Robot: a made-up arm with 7 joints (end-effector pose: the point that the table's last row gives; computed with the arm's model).
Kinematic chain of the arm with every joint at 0, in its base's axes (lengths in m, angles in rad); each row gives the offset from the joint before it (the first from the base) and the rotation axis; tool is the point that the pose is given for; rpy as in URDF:
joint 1: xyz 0 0 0.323 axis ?
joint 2: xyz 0 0 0 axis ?
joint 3: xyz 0 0 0.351 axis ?
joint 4: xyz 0.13 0 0 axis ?
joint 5: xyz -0.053 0 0.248 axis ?
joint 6: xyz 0 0 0 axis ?
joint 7: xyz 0.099 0 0 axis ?
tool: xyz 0 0 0 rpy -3.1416 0 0
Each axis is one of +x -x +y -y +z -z.
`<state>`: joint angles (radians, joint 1 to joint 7).
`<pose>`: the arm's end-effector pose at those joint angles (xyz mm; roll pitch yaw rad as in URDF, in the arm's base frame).
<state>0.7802 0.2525 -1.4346 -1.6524 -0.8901 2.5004 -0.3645</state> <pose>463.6 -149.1 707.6 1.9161 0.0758 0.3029</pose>
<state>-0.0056 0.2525 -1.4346 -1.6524 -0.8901 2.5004 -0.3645</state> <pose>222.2 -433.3 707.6 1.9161 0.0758 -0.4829</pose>
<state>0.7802 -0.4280 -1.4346 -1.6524 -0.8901 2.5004 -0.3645</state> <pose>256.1 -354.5 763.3 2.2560 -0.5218 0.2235</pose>
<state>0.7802 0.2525 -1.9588 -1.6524 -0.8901 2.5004 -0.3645</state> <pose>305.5 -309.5 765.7 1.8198 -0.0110 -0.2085</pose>
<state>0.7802 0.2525 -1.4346 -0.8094 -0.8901 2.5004 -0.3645</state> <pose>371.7 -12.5 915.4 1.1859 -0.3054 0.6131</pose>
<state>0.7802 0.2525 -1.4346 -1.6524 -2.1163 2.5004 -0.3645</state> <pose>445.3 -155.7 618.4 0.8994 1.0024 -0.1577</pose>
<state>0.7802 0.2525 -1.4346 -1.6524 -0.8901 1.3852 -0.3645</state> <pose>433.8 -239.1 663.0 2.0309 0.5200 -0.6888</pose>
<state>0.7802 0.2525 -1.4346 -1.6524 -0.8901 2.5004 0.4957</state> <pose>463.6 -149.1 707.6 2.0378 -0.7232 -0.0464</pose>
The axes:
joint 1: +z
joint 2: +y
joint 3: +z
joint 4: -y
joint 5: +z
joint 6: -y
joint 7: -z

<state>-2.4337 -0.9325 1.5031 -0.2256 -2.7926 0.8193 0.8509</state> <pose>463.6 283.1 757.0 -1.7216 0.1027 1.2538</pose>
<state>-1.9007 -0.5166 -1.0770 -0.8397 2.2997 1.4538 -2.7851</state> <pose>-233.6 249.3 953.6 0.5721 0.8437 0.2062</pose>
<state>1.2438 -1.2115 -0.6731 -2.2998 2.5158 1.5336 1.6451</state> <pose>239.1 -116.7 693.0 -0.3558 -0.0080 2.3840</pose>
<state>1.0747 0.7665 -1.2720 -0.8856 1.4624 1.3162 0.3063</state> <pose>545.3 291.3 669.8 -2.4776 0.0858 0.1095</pose>
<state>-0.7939 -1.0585 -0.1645 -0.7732 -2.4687 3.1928 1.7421</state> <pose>-193.1 209.0 853.4 -0.2433 0.1010 1.5058</pose>
